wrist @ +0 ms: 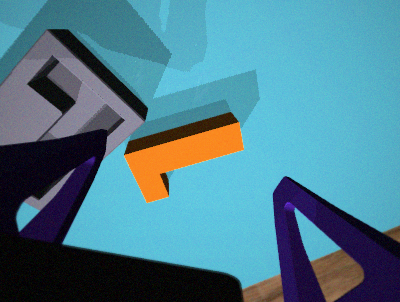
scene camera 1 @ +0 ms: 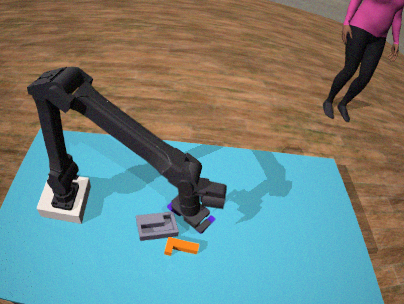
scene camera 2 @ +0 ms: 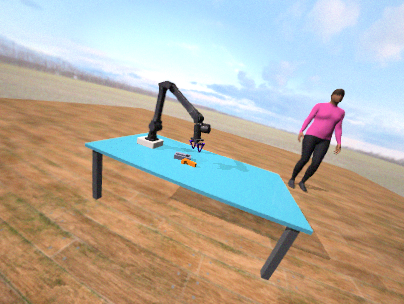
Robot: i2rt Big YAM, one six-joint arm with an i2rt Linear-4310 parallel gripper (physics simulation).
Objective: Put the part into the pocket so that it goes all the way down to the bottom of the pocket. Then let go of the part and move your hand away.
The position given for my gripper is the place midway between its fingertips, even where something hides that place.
Note:
My gripper [scene camera 1: 191, 223] is open and holds nothing. Also in view: an orange L-shaped part [wrist: 149, 158]. I also see a grey pocket block [wrist: 61, 89].
My gripper is seen too in the wrist view [wrist: 197, 164].

